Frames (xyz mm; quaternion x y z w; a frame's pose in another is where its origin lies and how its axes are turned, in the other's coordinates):
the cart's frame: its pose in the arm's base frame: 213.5 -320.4 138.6 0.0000 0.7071 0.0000 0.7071
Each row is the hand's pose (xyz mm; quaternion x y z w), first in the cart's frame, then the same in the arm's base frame.
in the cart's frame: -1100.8 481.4 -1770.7 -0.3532 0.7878 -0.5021 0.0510
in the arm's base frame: -1557.2 161.0 1239.4 0.6048 -0.5931 0.1053 0.5210
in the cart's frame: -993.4 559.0 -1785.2 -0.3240 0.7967 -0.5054 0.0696
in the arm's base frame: -1571.7 238.6 1132.0 0.5865 -0.6126 0.1283 0.5141
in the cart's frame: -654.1 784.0 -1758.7 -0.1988 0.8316 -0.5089 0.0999
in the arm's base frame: -1545.2 463.6 792.7 0.5004 -0.6587 0.2193 0.5174
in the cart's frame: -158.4 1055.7 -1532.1 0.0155 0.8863 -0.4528 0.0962
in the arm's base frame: -1318.6 735.3 297.0 0.3092 -0.6947 0.3311 0.5587
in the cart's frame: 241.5 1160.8 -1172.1 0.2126 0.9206 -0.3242 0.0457
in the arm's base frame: -958.6 840.4 -102.9 0.0789 -0.6833 0.3796 0.6187
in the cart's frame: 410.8 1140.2 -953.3 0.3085 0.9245 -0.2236 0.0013
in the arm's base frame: -739.8 819.8 -272.2 -0.0600 -0.6547 0.3763 0.6528
